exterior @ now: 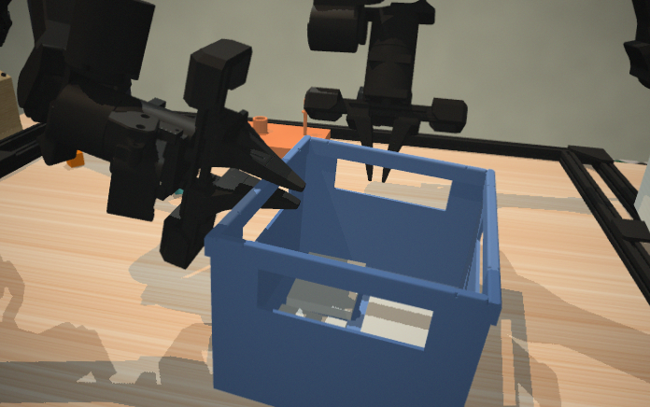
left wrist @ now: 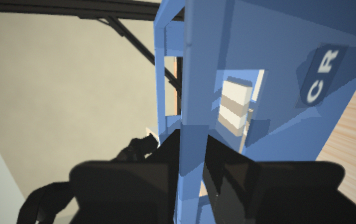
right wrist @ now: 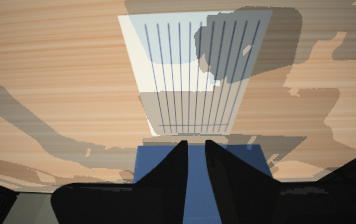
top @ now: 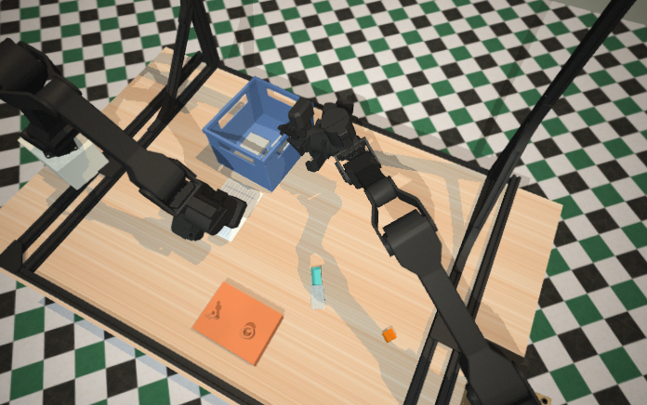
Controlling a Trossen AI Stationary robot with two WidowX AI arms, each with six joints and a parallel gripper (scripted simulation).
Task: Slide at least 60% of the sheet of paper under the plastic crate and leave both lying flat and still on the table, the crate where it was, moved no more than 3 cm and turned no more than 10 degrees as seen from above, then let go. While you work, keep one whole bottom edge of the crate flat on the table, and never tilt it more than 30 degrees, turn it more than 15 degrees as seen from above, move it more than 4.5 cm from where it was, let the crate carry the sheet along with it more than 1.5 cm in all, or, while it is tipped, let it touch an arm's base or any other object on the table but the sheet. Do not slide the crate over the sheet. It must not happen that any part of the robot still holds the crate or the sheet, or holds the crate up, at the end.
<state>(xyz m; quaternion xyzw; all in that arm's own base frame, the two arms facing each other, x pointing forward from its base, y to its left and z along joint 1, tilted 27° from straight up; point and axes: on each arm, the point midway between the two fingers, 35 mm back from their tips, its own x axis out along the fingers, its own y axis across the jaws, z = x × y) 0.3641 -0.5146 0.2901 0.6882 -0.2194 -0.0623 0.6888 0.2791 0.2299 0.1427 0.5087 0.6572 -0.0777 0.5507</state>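
The paper lies 90 mm below my right hand and 30 mm behind it. The rest, counted from my right hand: blue plastic crate (220 mm behind, 20 mm to the right, 20 mm below).
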